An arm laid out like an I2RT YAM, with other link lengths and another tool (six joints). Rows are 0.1 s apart.
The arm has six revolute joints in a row. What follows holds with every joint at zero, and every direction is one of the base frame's.
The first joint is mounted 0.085 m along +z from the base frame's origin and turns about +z.
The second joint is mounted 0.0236 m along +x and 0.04 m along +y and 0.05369 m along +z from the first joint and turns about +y.
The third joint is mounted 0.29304 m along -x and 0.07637 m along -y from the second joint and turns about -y.
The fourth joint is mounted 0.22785 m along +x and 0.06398 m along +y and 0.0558 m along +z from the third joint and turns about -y.
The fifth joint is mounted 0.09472 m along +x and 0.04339 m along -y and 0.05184 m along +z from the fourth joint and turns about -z.
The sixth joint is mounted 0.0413 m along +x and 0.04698 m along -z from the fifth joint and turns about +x.
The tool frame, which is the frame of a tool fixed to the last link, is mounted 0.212 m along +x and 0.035 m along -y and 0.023 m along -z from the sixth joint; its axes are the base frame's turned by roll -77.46, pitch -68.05 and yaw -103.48 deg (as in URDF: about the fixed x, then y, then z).
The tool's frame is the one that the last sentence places.
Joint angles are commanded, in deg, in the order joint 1, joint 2, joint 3, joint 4, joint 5, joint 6. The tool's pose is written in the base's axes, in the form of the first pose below.
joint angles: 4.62 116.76 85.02 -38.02 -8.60 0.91
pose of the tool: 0.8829, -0.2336, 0.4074, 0.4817; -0.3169, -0.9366, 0.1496, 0.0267; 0.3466, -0.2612, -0.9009, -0.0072; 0, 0, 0, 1
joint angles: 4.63 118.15 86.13 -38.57 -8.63 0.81
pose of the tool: 0.8883, -0.2354, 0.3943, 0.4829; -0.3147, -0.9374, 0.1493, 0.0270; 0.3345, -0.2567, -0.9068, -0.0131; 0, 0, 0, 1
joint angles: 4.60 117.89 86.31 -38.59 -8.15 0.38
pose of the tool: 0.8863, -0.2297, 0.4021, 0.4852; -0.3082, -0.9407, 0.1420, 0.0246; 0.3457, -0.2498, -0.9045, -0.0099; 0, 0, 0, 1
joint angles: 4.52 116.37 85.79 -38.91 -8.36 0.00
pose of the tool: 0.8837, -0.2208, 0.4127, 0.4837; -0.3036, -0.9415, 0.1464, 0.0246; 0.3562, -0.2547, -0.8990, -0.0012; 0, 0, 0, 1
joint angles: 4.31 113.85 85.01 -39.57 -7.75 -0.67
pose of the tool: 0.8768, -0.2123, 0.4315, 0.4810; -0.2961, -0.9453, 0.1367, 0.0196; 0.3789, -0.2476, -0.8917, 0.0133; 0, 0, 0, 1
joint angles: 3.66 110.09 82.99 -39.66 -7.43 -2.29
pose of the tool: 0.8671, -0.1922, 0.4595, 0.4757; -0.2799, -0.9512, 0.1302, 0.0118; 0.4121, -0.2415, -0.8786, 0.0311; 0, 0, 0, 1
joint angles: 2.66 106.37 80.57 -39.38 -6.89 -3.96
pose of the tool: 0.8547, -0.1798, 0.4871, 0.4691; -0.2675, -0.9565, 0.1164, 0.0001; 0.4450, -0.2298, -0.8656, 0.0462; 0, 0, 0, 1
